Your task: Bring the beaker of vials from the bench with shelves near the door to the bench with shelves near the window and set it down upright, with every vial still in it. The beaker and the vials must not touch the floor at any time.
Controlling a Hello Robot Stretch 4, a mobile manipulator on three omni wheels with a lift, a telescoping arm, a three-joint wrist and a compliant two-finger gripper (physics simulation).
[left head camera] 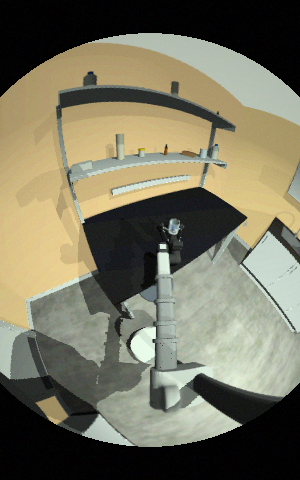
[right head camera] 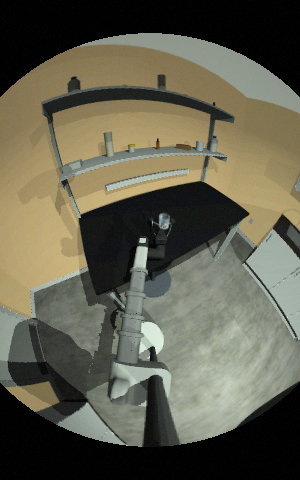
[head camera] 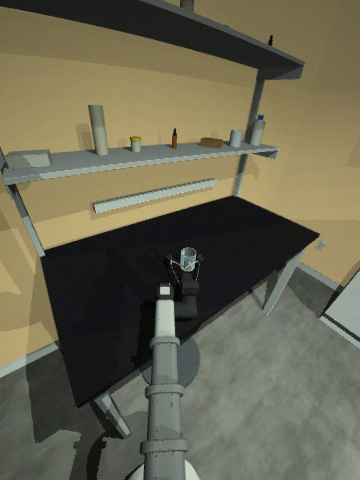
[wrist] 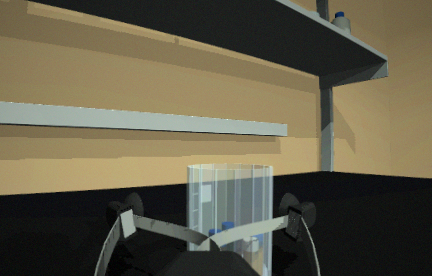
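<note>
The clear beaker [head camera: 188,253] [left head camera: 174,223] [right head camera: 164,218] [wrist: 230,192] stands upright on the black bench top [head camera: 100,300] [left head camera: 110,240] [right head camera: 105,240] [wrist: 375,200]. Several vials [wrist: 228,226] with blue or white caps are inside it, low down; their lower parts are partly hidden by the gripper in the wrist view. My gripper [head camera: 184,260] [left head camera: 171,228] [right head camera: 162,221] [wrist: 211,209] is open, with its fingertips on either side of the beaker. Gaps show on both sides, the wider one at the left in the wrist view. Which bench this is, by door or window, I cannot tell.
A lower shelf [head camera: 120,161] [wrist: 250,45] holds a tall cylinder [head camera: 98,130], a yellow-lidded jar [head camera: 135,145], an amber bottle [head camera: 174,140] and a blue-capped bottle [head camera: 257,132] [wrist: 341,23]. A pale rail [head camera: 155,195] [wrist: 150,119] runs along the wall. A round stool [head camera: 187,365] is under the bench's front edge.
</note>
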